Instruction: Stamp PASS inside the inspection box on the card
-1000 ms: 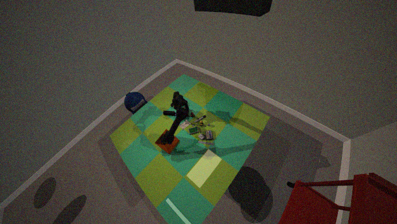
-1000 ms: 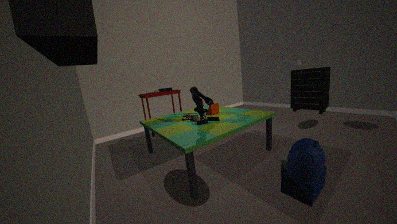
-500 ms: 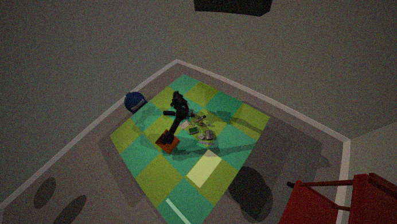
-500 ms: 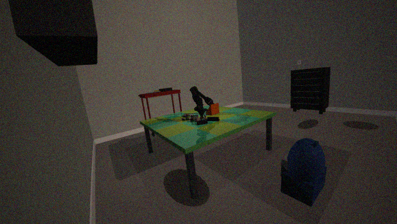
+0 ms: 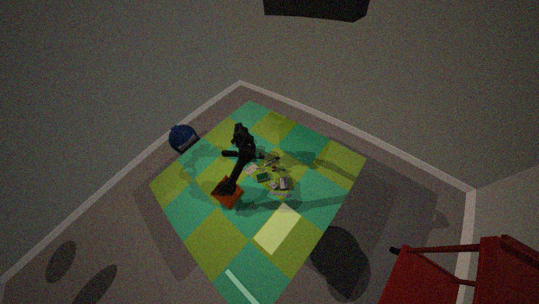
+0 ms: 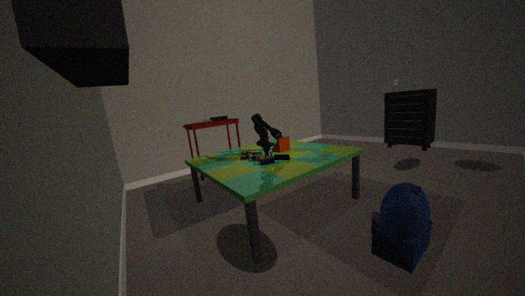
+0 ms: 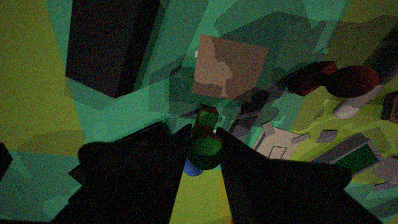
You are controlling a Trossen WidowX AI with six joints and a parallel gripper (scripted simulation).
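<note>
The blue-knobbed stamp is 50 mm behind my gripper tip and 40 mm below it. Round my gripper tip: black block: 70 mm ahead, 110 mm to the left, 40 mm below; then brown block: 60 mm ahead, 10 mm to the right, 30 mm below; then green stamp: right at my gripper tip.
</note>
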